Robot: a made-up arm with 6 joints. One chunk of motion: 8 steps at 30 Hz.
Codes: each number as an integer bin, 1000 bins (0 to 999) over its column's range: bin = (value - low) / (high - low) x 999, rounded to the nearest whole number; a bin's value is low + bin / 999 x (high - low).
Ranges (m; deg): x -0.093..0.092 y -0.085..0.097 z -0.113..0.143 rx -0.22..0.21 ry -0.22..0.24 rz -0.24..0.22
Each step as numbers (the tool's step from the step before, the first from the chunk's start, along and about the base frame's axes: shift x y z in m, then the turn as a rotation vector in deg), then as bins.
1 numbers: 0.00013 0.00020 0.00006 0.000 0.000 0.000
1 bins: 503 468 441 511 478 521
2 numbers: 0.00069 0.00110 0.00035 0.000 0.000 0.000
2 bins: 506 473 442 511 478 521
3 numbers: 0.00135 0.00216 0.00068 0.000 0.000 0.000
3 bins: 509 478 444 511 478 521
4 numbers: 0.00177 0.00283 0.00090 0.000 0.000 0.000
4 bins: 512 482 444 511 478 521
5 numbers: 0.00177 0.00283 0.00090 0.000 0.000 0.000
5 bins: 512 482 444 511 478 521
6 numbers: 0.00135 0.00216 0.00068 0.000 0.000 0.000
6 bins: 509 478 444 511 478 521
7 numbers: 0.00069 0.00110 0.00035 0.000 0.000 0.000
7 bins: 506 473 442 511 478 521
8 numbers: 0.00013 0.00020 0.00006 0.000 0.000 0.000
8 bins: 503 468 441 511 478 521
